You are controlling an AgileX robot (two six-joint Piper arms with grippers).
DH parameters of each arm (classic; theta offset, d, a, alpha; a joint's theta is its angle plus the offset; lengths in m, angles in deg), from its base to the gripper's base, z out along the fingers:
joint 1: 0 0.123 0 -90
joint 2: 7.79 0 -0.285 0
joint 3: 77.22 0 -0.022 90
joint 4: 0 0.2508 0 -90
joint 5: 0 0 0.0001 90
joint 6: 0 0.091 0 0
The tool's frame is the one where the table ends.
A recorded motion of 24 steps. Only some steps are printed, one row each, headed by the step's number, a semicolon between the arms.
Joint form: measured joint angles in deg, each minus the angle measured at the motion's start. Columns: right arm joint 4, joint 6, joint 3, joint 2, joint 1, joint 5; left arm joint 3, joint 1, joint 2, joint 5, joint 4, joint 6.
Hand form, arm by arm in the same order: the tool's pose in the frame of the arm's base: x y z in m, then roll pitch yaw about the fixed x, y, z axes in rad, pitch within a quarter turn. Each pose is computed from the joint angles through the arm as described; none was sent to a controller.
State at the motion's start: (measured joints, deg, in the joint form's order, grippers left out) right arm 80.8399 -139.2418 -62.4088 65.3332 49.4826 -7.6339; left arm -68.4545 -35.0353 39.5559 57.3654 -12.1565 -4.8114
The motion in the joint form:
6: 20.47 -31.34 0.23 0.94 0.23 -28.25; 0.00 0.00 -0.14 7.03 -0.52 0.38
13: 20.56 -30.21 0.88 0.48 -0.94 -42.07; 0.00 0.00 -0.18 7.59 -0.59 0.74
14: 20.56 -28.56 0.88 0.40 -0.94 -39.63; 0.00 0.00 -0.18 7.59 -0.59 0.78
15: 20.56 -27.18 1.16 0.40 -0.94 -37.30; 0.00 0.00 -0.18 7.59 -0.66 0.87
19: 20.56 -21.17 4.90 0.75 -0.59 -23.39; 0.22 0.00 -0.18 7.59 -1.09 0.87
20: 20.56 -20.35 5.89 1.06 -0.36 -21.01; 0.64 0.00 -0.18 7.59 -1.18 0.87
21: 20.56 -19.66 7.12 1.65 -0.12 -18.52; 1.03 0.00 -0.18 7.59 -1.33 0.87
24: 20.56 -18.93 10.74 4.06 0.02 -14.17; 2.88 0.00 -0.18 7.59 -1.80 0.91
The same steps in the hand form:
6: 0.1990 0.1540 0.4137 -1.6792 0.3323 -1.3547; 0.0546 -0.0603 0.4463 -2.6720 0.9926 2.8463
13: 0.2027 0.1267 0.4085 -1.7218 0.3198 -1.6276; 0.0539 -0.0600 0.4456 -2.6857 0.9871 2.8292
14: 0.2024 0.1303 0.4094 -1.7162 0.3555 -1.5881; 0.0539 -0.0600 0.4456 -2.6867 0.9874 2.8281
15: 0.2023 0.1340 0.4084 -1.7150 0.3814 -1.5510; 0.0538 -0.0601 0.4456 -2.6871 0.9878 2.8263
19: 0.1988 0.1581 0.3889 -1.7462 0.4745 -1.3351; 0.0538 -0.0608 0.4447 -2.6783 0.9823 2.8294
20: 0.1978 0.1633 0.3824 -1.7629 0.4829 -1.3005; 0.0543 -0.0613 0.4427 -2.6800 0.9749 2.8272
21: 0.1972 0.1695 0.3732 -1.7889 0.4857 -1.2682; 0.0548 -0.0619 0.4409 -2.6798 0.9677 2.8259
24: 0.1987 0.1818 0.3419 -1.8845 0.4619 -1.2390; 0.0571 -0.0644 0.4321 -2.6852 0.9351 2.8168

